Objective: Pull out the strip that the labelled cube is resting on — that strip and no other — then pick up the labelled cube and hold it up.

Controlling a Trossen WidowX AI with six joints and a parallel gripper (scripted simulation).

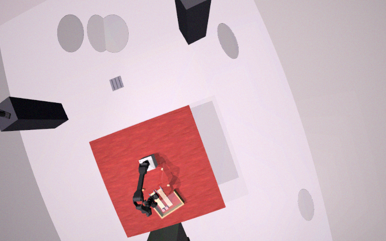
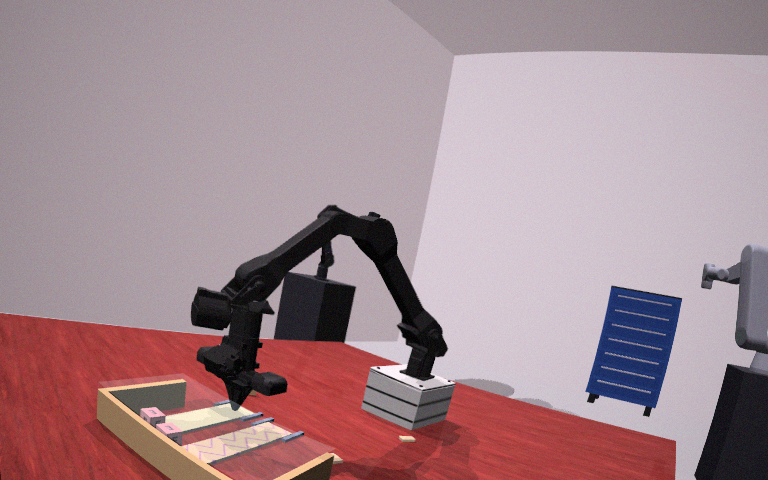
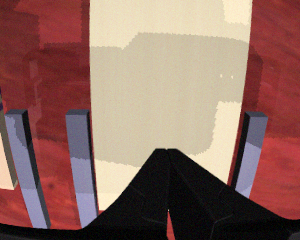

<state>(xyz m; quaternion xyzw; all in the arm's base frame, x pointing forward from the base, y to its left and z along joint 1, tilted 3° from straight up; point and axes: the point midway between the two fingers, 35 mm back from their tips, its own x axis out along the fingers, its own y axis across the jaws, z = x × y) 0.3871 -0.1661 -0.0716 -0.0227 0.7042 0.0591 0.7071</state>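
The cream strip lies 10 cm ahead of my gripper tip and 1 cm to the left of it.
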